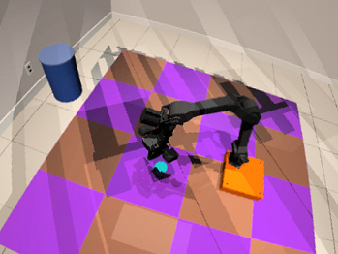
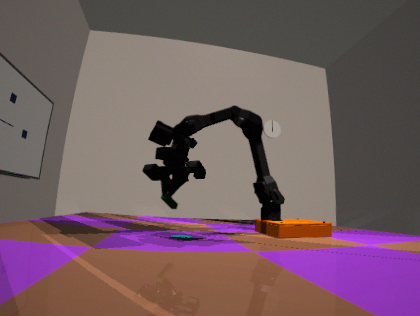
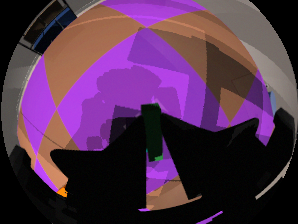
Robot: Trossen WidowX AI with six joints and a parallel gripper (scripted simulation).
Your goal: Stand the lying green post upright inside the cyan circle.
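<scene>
Now: gripper tip 5 cm past the cyan circle, 3 cm to the left of it and 11 cm above it. The rest, counted from my gripper tip: green post 1 cm behind, 2 cm to the right, 1 cm below.
</scene>
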